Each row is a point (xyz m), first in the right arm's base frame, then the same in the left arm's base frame.
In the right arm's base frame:
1: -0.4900 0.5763 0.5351
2: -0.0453 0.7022 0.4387
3: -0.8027 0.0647 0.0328
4: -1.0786 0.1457 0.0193
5: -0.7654 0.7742 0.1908
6: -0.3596 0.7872 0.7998
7: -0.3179 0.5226 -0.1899
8: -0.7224 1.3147 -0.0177
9: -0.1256 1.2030 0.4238
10: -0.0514 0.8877 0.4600
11: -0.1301 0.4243 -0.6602
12: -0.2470 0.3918 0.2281
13: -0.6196 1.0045 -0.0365
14: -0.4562 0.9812 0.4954
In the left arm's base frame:
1: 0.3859 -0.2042 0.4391
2: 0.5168 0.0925 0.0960
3: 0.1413 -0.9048 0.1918
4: -0.0673 -0.9716 0.3786
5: -0.0940 -0.2497 0.4043
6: 0.5246 0.0989 0.5821
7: 0.0465 -0.3378 -0.2129
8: -0.4760 0.1791 0.3167
9: 0.2081 0.4741 0.2244
10: 0.4333 0.2515 0.1474
11: -0.0976 -0.4417 -0.6972
12: 0.4220 -0.3162 0.0226
13: -0.2722 -0.0385 0.1816
14: 0.1754 0.1451 0.4574

